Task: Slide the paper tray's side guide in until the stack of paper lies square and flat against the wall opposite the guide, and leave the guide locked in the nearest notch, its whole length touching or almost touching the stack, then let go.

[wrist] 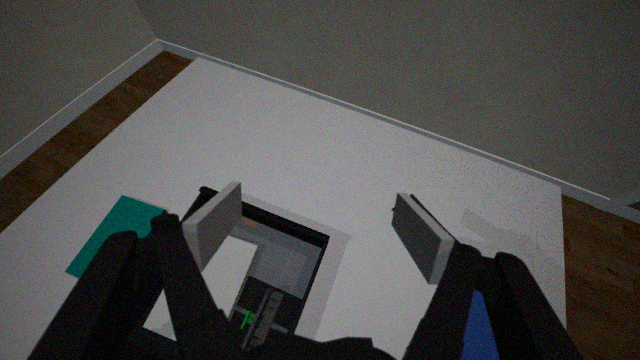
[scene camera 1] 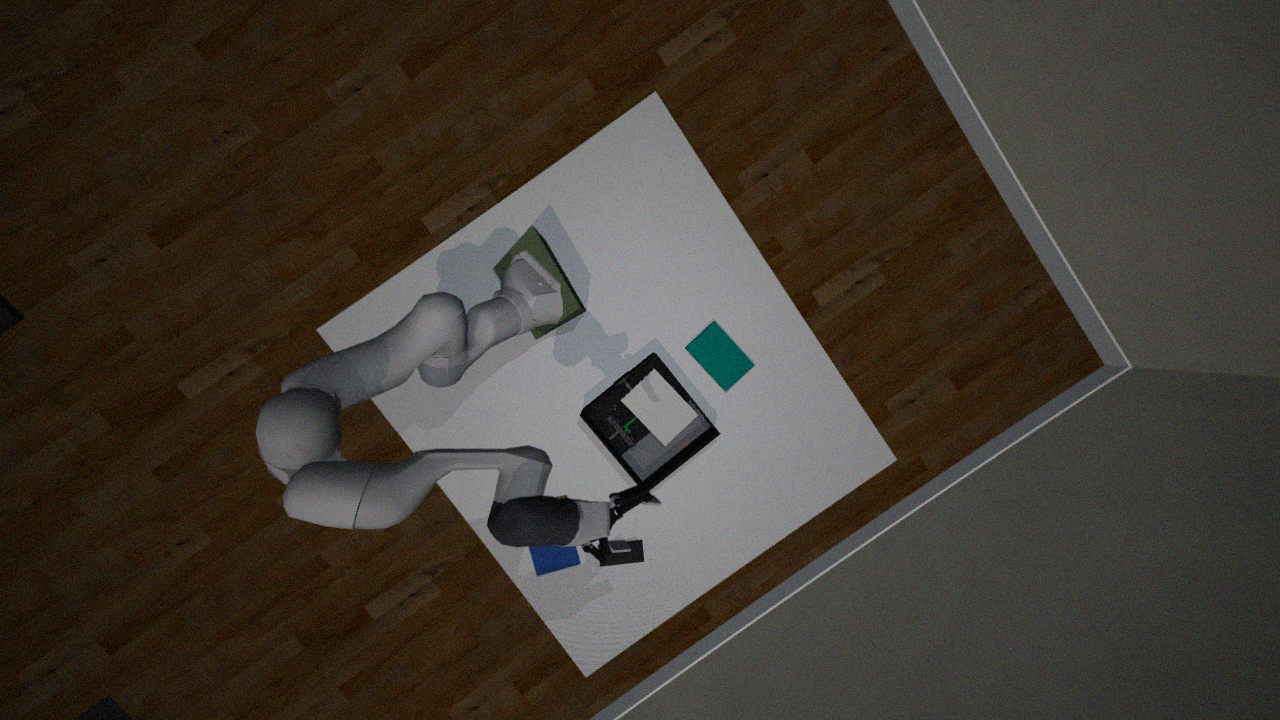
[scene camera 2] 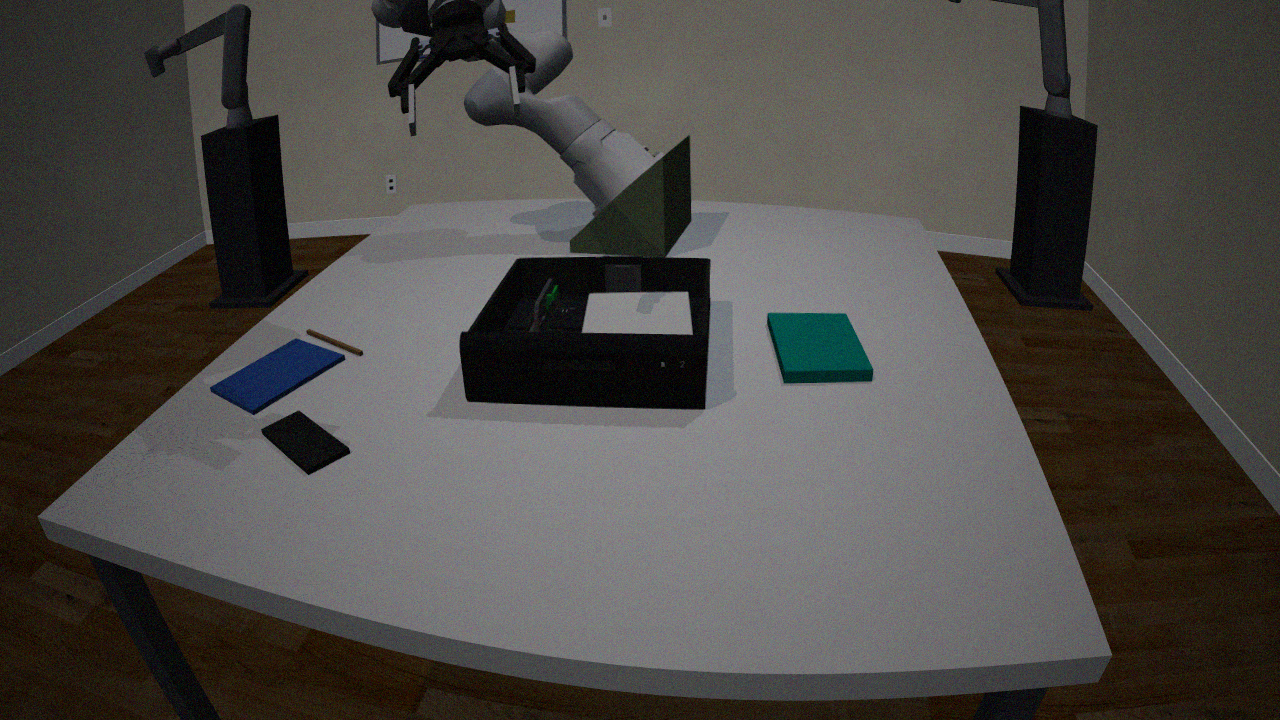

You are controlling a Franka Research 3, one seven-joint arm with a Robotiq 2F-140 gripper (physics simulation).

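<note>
The black paper tray (scene camera 1: pixel 687 459) (scene camera 2: pixel 537 383) (wrist: pixel 290 222) stands mid-table. The white paper stack (scene camera 1: pixel 662 407) (scene camera 2: pixel 637 312) (wrist: pixel 230 272) lies inside, towards the wall opposite the guide, and looks slightly turned against the tray walls in the overhead view. The grey side guide (scene camera 2: pixel 539 308) (wrist: pixel 266 320) stands upright with a gap between it and the stack; a green part (scene camera 1: pixel 629 425) (scene camera 2: pixel 552 296) (wrist: pixel 247 318) is on its stack side. My gripper (scene camera 1: pixel 642 524) (scene camera 2: pixel 464 120) (wrist: pixel 318 204) is open and empty, high above the table on the tray's guide side. Whether the guide is locked cannot be told.
A teal block (scene camera 1: pixel 719 356) (scene camera 2: pixel 819 347) (wrist: pixel 115 227) lies beyond the stack side of the tray. An olive wedge (scene camera 1: pixel 514 265) (scene camera 2: pixel 677 197) stands behind the tray at the arm's base. A blue book (scene camera 1: pixel 554 562) (scene camera 2: pixel 277 374), black slab (scene camera 2: pixel 305 441) and brown stick (scene camera 2: pixel 333 342) lie on the guide side.
</note>
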